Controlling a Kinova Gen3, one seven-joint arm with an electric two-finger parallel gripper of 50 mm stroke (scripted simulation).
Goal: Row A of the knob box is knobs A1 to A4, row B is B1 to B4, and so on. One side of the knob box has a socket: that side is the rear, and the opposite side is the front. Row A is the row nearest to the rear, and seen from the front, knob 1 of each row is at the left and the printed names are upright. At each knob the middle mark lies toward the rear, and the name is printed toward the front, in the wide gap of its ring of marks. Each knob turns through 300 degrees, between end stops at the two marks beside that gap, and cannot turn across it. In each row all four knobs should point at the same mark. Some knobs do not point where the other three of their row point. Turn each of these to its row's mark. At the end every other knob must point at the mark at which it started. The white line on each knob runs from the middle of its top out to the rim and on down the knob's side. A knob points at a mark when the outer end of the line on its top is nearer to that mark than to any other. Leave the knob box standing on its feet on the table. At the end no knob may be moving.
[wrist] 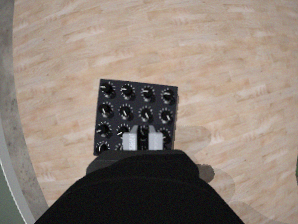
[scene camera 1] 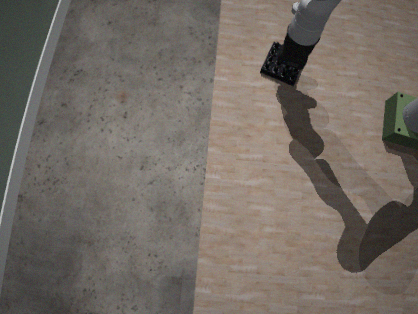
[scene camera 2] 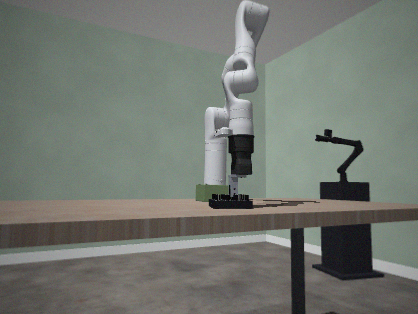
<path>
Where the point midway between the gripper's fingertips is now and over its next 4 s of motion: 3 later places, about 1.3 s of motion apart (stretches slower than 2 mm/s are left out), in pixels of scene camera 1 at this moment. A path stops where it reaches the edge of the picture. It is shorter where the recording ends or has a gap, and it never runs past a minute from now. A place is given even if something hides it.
The gripper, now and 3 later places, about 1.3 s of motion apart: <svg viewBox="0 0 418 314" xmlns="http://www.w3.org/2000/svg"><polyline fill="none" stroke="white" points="287,65 291,58 297,66 294,73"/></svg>
</path>
